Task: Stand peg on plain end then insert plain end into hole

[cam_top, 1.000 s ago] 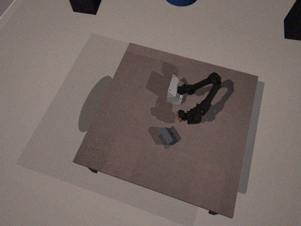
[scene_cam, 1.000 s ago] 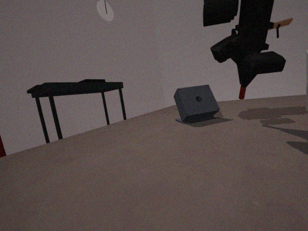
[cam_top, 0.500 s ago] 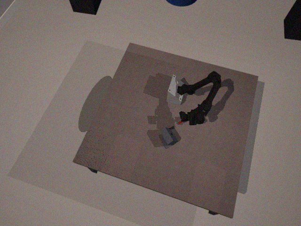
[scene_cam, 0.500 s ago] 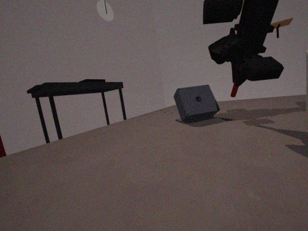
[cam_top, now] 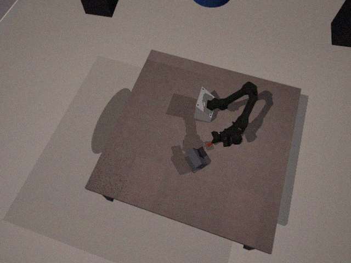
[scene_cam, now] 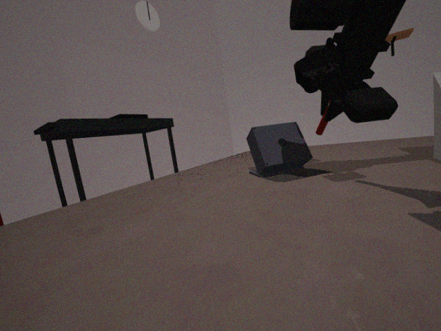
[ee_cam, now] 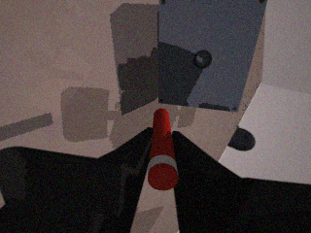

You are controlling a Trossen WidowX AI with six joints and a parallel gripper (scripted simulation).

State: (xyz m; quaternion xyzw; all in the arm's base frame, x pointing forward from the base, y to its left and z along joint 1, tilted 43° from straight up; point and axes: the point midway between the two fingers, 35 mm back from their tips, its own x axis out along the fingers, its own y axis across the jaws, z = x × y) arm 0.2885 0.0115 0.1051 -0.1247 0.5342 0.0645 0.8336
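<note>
Right now the sloped panel is 110 mm ahead of my gripper tip, 90 mm to the right of it and 60 mm below it. The rest, counted from my gripper tip: red peg (10 mm behind, 10 mm to the left, 10 mm above).
</note>
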